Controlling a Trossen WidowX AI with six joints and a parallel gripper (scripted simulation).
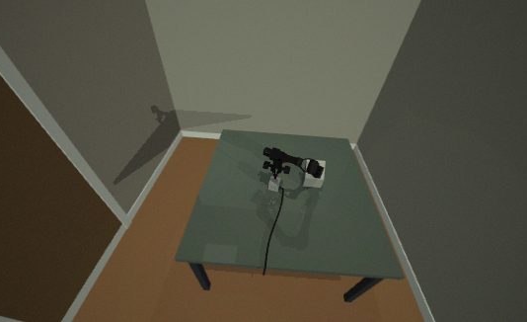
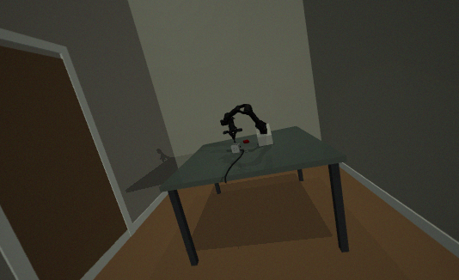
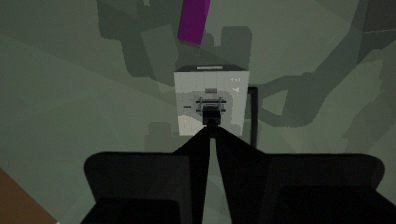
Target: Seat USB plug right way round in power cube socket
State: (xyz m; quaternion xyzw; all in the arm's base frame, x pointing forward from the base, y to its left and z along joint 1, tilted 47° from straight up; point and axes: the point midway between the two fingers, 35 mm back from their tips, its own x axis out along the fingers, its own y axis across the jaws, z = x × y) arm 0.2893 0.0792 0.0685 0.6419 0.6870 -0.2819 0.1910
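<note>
The dark USB plug is 2 cm below my gripper tip. The rest, counted from my gripper tip: purple block (1 cm ahead, 10 cm to the right, 12 cm below); then red object (4 cm behind, 34 cm to the right, 12 cm below).
</note>
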